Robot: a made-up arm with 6 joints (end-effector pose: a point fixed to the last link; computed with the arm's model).
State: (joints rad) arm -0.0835 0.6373 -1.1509 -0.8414 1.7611 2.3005
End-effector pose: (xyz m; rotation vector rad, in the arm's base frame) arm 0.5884 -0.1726 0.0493 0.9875 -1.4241 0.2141
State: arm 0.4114 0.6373 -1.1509 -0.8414 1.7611 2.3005
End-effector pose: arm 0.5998 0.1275 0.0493 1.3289 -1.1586 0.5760
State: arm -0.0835 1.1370 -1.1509 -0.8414 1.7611 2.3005
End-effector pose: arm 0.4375 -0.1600 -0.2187 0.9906 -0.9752 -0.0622
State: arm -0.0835 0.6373 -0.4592 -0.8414 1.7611 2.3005
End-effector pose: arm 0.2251 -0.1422 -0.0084 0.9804 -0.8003 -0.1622
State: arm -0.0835 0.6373 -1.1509 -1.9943 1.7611 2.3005
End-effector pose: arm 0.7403 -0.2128 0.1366 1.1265 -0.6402 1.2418
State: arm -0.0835 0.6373 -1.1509 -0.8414 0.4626 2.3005
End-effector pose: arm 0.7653 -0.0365 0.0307 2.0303 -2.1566 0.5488
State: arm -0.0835 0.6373 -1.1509 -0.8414 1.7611 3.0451
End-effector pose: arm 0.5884 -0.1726 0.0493 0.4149 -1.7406 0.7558
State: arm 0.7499 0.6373 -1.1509 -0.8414 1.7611 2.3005
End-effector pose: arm 0.5234 0.3195 0.0493 1.5371 -0.9377 0.8190
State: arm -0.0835 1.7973 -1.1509 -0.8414 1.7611 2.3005
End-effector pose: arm 0.0802 -0.1301 -0.4037 0.9305 -0.3699 -0.3919
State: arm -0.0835 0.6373 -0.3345 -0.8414 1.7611 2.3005
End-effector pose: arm 0.1597 -0.1368 0.0085 0.9705 -0.6862 -0.2253
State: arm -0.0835 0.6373 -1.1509 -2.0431 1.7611 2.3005
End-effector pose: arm 0.7469 -0.2099 0.1402 1.1265 -0.6011 1.2813
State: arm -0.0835 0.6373 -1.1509 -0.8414 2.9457 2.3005
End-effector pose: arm 0.5037 -0.1471 0.2362 0.1166 -0.6487 -0.0424
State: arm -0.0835 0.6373 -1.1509 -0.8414 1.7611 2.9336
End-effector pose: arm 0.5884 -0.1726 0.0493 0.5076 -1.7026 0.6758
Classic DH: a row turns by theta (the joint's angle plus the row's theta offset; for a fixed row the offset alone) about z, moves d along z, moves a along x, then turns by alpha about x. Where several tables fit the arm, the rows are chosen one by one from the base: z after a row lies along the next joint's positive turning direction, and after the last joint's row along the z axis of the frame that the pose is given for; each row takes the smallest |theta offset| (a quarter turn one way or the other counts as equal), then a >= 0, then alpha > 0; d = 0 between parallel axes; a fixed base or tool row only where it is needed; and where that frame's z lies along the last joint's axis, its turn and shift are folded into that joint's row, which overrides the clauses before.
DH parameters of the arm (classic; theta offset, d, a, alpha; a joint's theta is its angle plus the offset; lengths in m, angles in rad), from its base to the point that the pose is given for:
joint 1: 0 0.212 0 -1.5708
joint 2: -1.3857 0 0.4619 0
joint 3: 1.3857 0 0.104 -1.5708
joint 4: 0 0.46 0 1.5708
joint 5: 0 0 0.114 -1.5708
joint 6: 0 0.146 0 0

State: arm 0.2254 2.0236 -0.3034 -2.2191 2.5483 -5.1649
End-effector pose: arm -0.0256 -0.1499 -0.2111 0.3351 2.0223 -0.1687
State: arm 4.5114 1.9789 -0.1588 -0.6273 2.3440 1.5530
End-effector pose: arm -0.0995 0.0529 0.1059 -1.0585 -1.3607 2.5996
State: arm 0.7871 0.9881 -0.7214 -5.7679 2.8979 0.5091
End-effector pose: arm 0.1698 0.2722 0.0633 -0.0054 -0.1660 -2.3406
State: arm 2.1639 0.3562 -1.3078 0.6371 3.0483 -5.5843
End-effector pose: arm -0.3444 0.3756 0.4206 0.5740 0.8957 -0.8580
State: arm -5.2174 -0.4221 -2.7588 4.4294 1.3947 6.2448
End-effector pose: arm -0.0268 -0.2941 1.2529 1.5861 -0.6654 1.8720
